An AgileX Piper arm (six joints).
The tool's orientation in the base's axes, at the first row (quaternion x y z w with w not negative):
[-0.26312, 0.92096, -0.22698, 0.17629]
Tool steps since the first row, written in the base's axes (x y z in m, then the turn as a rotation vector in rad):
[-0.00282, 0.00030, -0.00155, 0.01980, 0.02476, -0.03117]
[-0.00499, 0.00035, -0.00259, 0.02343, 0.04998, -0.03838]
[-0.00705, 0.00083, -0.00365, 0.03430, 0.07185, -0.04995]
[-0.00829, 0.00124, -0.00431, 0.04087, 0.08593, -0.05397]
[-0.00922, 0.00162, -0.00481, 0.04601, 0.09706, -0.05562]
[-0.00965, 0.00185, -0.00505, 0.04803, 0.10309, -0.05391]
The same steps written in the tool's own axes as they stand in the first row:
[0.00240, 0.00216, -0.00006, -0.02341, 0.02669, 0.02676]
[0.00432, 0.00361, -0.00017, -0.03907, 0.04804, 0.02619]
[0.00592, 0.00535, -0.00035, -0.05774, 0.06614, 0.03356]
[0.00681, 0.00650, -0.00049, -0.07011, 0.07621, 0.03525]
[0.00744, 0.00742, -0.00061, -0.08017, 0.08342, 0.03529]
[0.00771, 0.00789, -0.00067, -0.08554, 0.08630, 0.03280]

